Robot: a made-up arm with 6 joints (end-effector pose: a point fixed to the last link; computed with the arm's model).
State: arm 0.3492 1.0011 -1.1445 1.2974 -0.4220 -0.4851
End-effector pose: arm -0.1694 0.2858 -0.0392 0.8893 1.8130 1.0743
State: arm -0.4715 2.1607 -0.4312 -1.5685 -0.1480 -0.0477
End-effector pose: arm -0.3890 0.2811 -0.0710 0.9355 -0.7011 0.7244
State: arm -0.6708 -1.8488 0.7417 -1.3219 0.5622 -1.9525
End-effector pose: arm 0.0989 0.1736 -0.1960 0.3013 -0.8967 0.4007
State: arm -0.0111 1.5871 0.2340 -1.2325 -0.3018 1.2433
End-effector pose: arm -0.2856 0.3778 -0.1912 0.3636 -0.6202 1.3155
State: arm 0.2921 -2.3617 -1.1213 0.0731 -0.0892 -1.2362
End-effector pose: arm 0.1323 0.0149 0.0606 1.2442 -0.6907 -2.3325
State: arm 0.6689 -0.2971 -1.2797 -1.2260 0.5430 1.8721
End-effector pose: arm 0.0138 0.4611 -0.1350 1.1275 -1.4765 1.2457
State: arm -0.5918 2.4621 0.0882 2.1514 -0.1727 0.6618
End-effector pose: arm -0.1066 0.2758 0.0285 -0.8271 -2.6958 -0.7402
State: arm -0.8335 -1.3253 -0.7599 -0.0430 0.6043 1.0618
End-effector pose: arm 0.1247 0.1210 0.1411 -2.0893 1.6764 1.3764
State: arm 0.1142 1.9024 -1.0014 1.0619 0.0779 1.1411
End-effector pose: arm -0.1536 0.2486 0.0306 -1.4804 -2.4087 -0.0631
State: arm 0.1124 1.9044 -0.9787 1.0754 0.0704 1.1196
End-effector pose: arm -0.1539 0.2485 0.0302 -1.4835 -2.4255 -0.0837
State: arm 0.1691 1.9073 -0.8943 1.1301 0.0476 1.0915
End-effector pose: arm -0.1527 0.2471 0.0187 -1.5517 -2.4778 -0.0206
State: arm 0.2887 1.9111 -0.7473 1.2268 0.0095 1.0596
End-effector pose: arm -0.1486 0.2404 -0.0040 -1.6856 -2.5608 0.1455
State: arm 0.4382 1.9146 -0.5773 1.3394 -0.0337 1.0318
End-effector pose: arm -0.1415 0.2253 -0.0295 1.7282 2.4742 -0.3559
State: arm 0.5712 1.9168 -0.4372 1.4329 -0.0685 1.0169
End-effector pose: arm -0.1340 0.2065 -0.0480 1.6850 2.2879 -0.5184
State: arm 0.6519 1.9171 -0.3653 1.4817 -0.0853 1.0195
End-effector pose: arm -0.1292 0.1936 -0.0568 1.6613 2.1751 -0.6129
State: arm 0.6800 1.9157 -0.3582 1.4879 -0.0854 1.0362
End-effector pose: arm -0.1279 0.1898 -0.0596 1.6653 2.1377 -0.6546
